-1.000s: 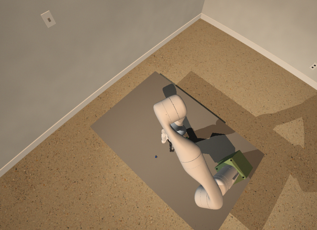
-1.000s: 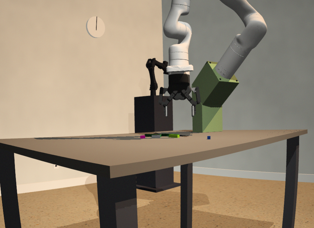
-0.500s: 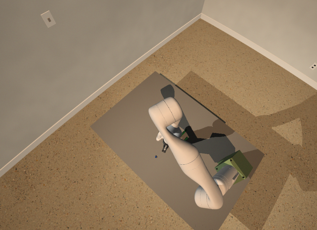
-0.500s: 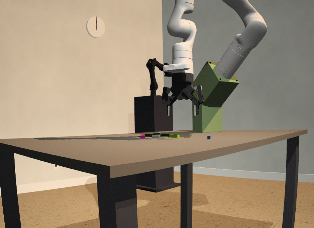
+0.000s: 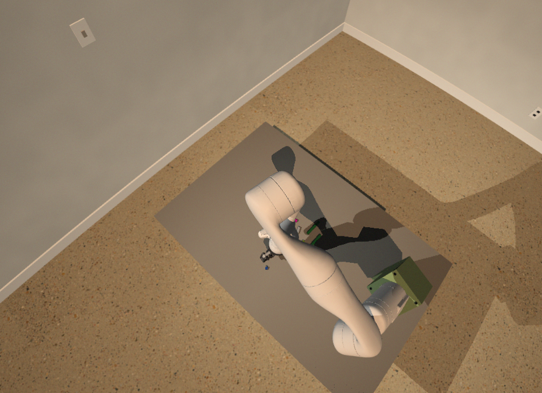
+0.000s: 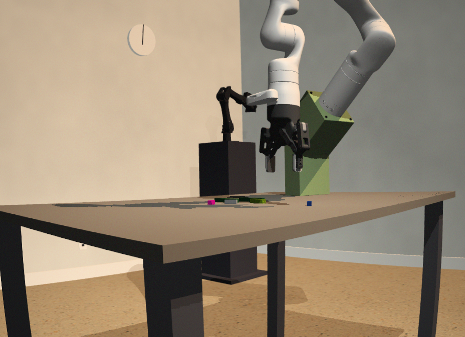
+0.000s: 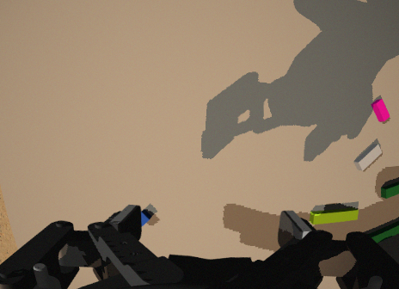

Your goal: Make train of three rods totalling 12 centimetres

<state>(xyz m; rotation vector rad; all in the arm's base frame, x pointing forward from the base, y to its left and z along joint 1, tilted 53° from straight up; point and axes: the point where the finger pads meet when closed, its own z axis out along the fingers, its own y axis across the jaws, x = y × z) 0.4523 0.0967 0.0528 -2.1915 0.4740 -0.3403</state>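
Now: hand 10 mm past the blue rod, 60 mm to the right of it and 80 mm above it. The rest, counted from my hand: magenta rod: 40 mm ahead, 180 mm to the right, 80 mm below; lime rod: 40 mm behind, 110 mm to the right, 80 mm below; grey rod: 160 mm to the right, 80 mm below.
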